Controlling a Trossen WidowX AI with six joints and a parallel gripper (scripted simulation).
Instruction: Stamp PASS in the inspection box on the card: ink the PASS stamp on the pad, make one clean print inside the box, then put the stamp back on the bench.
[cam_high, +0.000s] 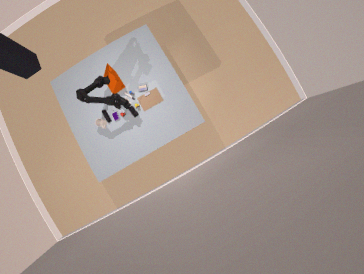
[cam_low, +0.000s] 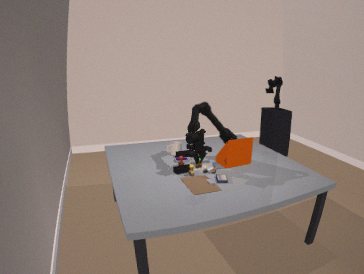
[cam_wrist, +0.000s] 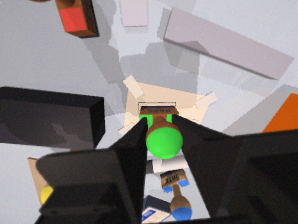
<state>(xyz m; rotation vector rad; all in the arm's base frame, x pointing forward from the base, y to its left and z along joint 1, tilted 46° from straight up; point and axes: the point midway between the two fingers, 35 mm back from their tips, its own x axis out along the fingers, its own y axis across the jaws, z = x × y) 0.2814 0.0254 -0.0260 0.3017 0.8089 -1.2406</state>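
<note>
The cream card is 1 cm behind my gripper tip, 1 cm to the left of it and 3 cm below it. The rest, counted from my gripper tip: long grey bar (5 cm behind, 8 cm to the right, 2 cm below); red-knobbed stamp (9 cm ahead, 7 cm to the right, 1 cm below); green-knobbed stamp (right at my gripper tip).
</note>
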